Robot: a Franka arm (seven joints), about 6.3 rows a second.
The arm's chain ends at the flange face. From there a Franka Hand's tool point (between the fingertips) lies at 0.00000 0.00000 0.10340 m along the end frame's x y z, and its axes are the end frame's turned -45 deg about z.
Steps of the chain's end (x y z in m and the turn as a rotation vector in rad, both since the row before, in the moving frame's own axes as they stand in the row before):
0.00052, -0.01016, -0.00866, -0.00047, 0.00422, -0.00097
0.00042, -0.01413, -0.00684, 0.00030, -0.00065, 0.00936
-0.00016, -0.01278, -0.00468, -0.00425, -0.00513, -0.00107
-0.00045, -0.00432, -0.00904, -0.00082, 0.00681, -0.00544
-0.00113, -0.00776, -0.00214, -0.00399, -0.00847, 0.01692
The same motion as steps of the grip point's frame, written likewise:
0.00783, -0.00647, -0.00866, -0.00332, 0.00265, -0.00097
0.01026, -0.00976, -0.00684, 0.00067, -0.00025, 0.00936
0.00824, -0.00921, -0.00468, 0.00062, -0.00663, -0.00107
0.00318, -0.00282, -0.00904, -0.00540, 0.00424, -0.00544
0.00378, -0.00662, -0.00214, 0.00317, -0.00881, 0.01692

